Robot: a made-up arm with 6 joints.
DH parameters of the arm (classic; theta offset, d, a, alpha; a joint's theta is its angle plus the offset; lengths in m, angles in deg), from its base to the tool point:
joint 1: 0 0.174 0 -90
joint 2: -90 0 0.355 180
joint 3: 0 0 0 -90
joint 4: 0 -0.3 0 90
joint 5: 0 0.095 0 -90
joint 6: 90 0 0 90
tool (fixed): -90 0 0 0
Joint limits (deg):
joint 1: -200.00..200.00
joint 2: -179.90..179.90
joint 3: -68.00..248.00
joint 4: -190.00..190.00
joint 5: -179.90..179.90
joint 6: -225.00..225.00
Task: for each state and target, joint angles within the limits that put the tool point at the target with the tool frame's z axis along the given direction. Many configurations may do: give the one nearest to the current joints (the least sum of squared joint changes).
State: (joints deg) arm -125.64 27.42 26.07 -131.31 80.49 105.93
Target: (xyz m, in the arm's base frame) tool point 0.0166 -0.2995 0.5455 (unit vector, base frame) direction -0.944 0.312 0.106
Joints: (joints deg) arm -105.15 -2.42 2.96 -173.12 78.40 87.41
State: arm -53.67 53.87 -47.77 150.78 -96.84 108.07
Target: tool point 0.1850 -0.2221 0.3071 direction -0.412 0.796 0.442
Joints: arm -62.83 10.14 -47.75 131.66 -112.14 156.81
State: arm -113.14 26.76 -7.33 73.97 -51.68 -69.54
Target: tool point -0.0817 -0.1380 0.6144 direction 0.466 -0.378 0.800
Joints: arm -116.97 -22.17 -18.86 83.82 -14.40 -46.35
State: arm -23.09 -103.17 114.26 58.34 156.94 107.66
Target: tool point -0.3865 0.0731 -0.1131 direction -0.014 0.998 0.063
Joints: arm -19.74 -86.84 163.30 49.49 172.94 119.10
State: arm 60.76 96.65 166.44 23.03 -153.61 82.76
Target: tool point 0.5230 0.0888 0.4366 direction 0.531 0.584 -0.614
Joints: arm 17.17 88.75 132.72 42.95 -170.95 66.39
